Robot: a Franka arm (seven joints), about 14 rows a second.
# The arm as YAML. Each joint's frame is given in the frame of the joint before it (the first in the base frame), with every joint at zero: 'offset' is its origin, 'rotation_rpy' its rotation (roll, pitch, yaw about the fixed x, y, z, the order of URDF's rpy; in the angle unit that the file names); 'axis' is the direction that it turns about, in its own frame. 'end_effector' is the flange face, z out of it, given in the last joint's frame.
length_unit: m
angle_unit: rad
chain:
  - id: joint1
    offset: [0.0, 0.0, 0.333]
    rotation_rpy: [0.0, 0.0, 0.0]
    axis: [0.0, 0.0, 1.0]
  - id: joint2
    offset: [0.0, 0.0, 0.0]
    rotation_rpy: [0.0, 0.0, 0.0]
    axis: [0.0, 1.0, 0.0]
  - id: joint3
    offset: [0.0, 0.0, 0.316]
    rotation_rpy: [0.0, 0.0, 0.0]
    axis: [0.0, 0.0, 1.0]
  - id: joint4
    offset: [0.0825, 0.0, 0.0]
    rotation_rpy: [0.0, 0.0, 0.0]
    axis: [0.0, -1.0, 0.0]
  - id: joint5
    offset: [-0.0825, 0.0, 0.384]
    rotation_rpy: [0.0, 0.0, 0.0]
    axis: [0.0, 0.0, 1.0]
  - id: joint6
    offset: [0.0, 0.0, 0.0]
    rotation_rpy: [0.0, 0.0, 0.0]
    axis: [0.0, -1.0, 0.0]
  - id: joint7
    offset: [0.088, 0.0, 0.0]
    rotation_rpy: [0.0, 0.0, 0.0]
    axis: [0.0, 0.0, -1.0]
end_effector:
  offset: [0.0, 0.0, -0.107]
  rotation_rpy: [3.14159, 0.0, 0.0]
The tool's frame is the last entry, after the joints.
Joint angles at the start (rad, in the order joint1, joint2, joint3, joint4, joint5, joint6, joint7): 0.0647, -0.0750, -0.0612, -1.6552, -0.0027, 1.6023, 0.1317
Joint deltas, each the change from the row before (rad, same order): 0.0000, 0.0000, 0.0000, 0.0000, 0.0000, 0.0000, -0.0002; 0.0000, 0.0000, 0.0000, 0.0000, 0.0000, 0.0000, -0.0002; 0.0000, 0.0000, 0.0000, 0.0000, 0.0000, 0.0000, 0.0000; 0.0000, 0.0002, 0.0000, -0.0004, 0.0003, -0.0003, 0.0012; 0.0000, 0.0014, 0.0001, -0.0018, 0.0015, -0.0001, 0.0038; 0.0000, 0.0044, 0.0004, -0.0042, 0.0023, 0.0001, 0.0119; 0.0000, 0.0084, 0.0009, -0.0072, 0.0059, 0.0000, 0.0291; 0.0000, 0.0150, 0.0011, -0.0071, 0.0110, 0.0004, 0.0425; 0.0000, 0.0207, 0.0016, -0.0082, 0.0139, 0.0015, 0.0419
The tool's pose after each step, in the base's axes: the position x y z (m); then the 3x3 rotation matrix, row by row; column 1 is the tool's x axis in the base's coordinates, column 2 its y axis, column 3 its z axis. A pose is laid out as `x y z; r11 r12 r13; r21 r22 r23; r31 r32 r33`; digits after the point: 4 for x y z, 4 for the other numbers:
0.5337 0.0003 0.6281; 0.9916 -0.1274 0.0220; -0.1275 -0.9918 0.0020; 0.0215 -0.0047 -0.9998
0.5337 0.0003 0.6281; 0.9916 -0.1272 0.0220; -0.1273 -0.9919 0.0020; 0.0215 -0.0047 -0.9998
0.5337 0.0003 0.6281; 0.9916 -0.1272 0.0220; -0.1273 -0.9919 0.0020; 0.0215 -0.0047 -0.9998
0.5338 0.0004 0.6277; 0.9915 -0.1284 0.0211; -0.1285 -0.9917 0.0022; 0.0206 -0.0049 -0.9998
0.5341 0.0006 0.6261; 0.9911 -0.1321 0.0177; -0.1322 -0.9912 0.0036; 0.0171 -0.0060 -0.9998
0.5353 0.0012 0.6218; 0.9896 -0.1436 0.0092; -0.1436 -0.9896 0.0056; 0.0083 -0.0069 -0.9999
0.5374 0.0024 0.6139; 0.9851 -0.1717 -0.0064; -0.1716 -0.9851 0.0109; -0.0081 -0.0096 -0.9999
0.5412 0.0045 0.6025; 0.9766 -0.2131 -0.0281; -0.2126 -0.9769 0.0208; -0.0319 -0.0143 -0.9994
0.5463 0.0071 0.5876; 0.9657 -0.2537 -0.0555; -0.2522 -0.9671 0.0332; -0.0621 -0.0180 -0.9979

